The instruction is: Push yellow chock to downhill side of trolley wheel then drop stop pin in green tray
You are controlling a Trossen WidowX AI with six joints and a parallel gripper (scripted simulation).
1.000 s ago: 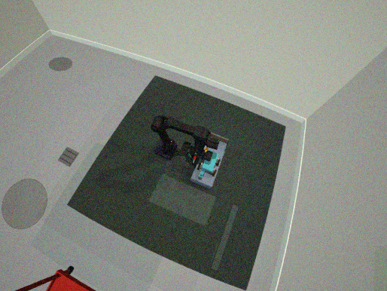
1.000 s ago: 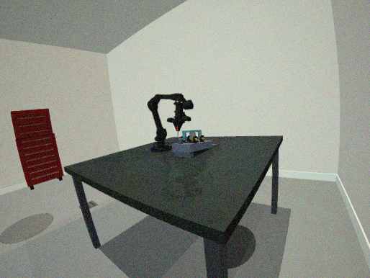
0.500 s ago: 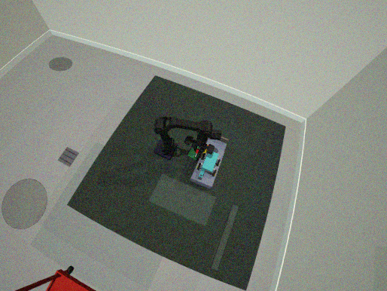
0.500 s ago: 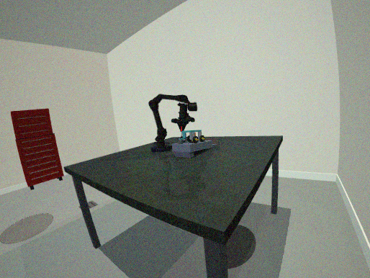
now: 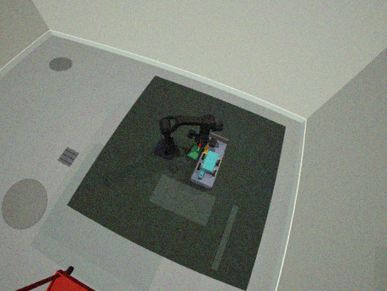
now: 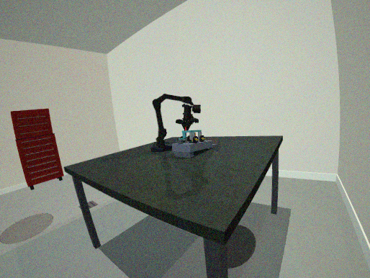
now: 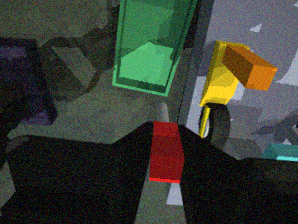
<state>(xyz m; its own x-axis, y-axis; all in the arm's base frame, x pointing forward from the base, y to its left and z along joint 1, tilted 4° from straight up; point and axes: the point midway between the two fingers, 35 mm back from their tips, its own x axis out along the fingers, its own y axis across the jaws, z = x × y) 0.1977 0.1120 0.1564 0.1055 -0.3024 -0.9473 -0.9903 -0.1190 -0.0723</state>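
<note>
The green tray is 140 mm below my gripper tip, 20 mm behind it and 10 mm to the left of it. The rest, counted from my gripper tip: red-headed stop pin right at my gripper tip; then teal trolley 110 mm ahead, 60 mm to the right, 30 mm below; then yellow chock 50 mm below, 50 mm ahead, 20 mm to the left.
</note>
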